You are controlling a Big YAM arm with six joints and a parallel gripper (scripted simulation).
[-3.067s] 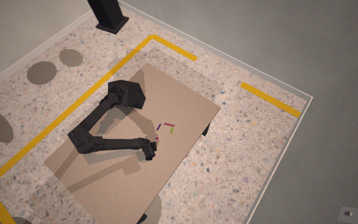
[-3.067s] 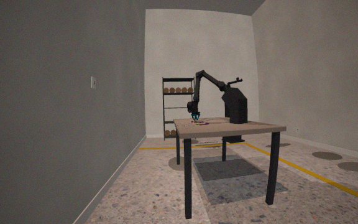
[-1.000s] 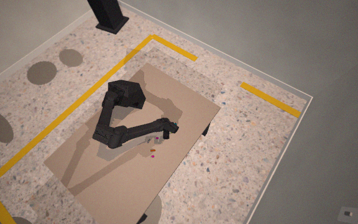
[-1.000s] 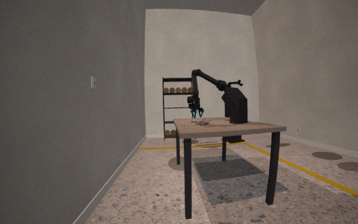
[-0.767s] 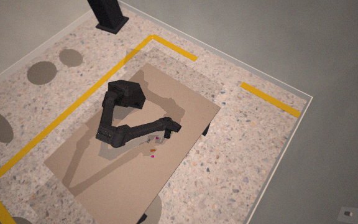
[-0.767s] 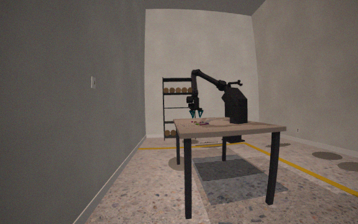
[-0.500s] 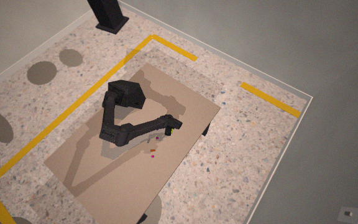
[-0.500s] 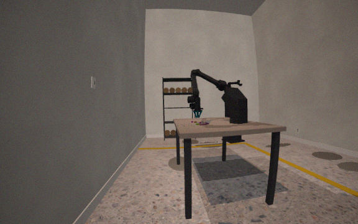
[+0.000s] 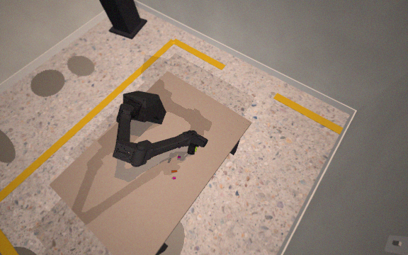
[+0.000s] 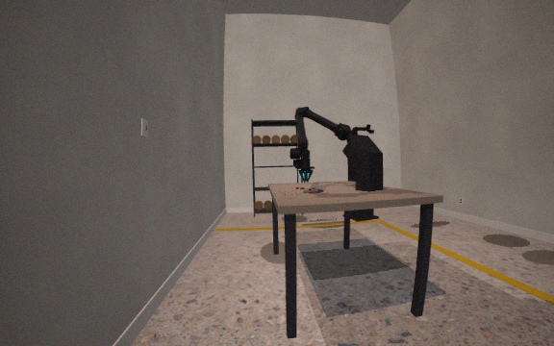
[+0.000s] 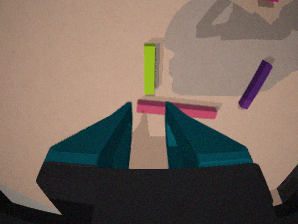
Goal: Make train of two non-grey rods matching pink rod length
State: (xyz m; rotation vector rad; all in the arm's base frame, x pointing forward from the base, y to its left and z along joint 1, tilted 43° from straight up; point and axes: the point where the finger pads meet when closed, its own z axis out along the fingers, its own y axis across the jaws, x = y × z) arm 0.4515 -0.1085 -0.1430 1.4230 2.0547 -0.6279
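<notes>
The lime rod lies 7 cm below my hand. From my hand the other things lie so: purple rod 12 cm behind, 7 cm below, 2 cm to the right; grey rod 17 cm to the right, 14 cm behind, 7 cm below; pink rod 7 cm below, 4 cm to the left, 4 cm behind.
</notes>
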